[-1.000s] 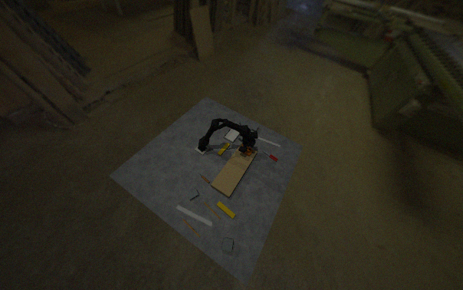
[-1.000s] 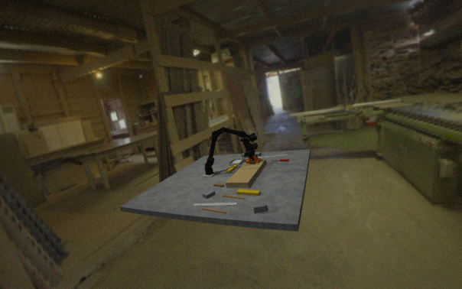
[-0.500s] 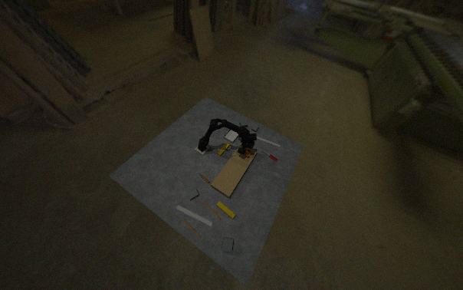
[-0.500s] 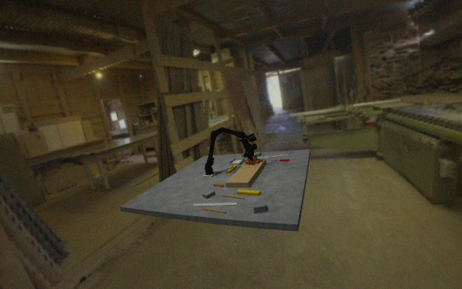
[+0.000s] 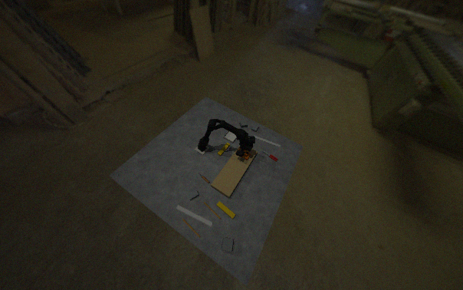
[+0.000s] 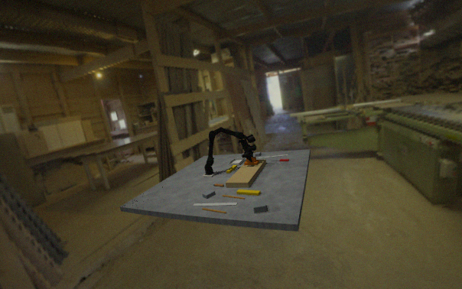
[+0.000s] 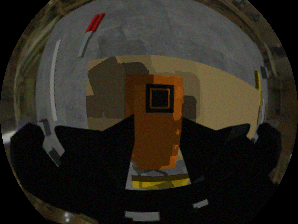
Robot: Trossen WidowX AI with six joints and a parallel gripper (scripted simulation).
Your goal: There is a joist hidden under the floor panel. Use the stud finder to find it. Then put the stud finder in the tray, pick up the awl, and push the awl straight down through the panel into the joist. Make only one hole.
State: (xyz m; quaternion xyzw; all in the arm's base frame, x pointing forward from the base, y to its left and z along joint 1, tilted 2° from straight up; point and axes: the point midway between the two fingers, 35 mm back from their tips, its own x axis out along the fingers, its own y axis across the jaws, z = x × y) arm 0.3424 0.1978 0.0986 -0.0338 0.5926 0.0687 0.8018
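Right now my gripper tip is 250 mm past the white tray, 130 mm to the right of it and 50 mm above it. Round my gripper tip: orange stud finder 10 mm ahead, 20 mm above.
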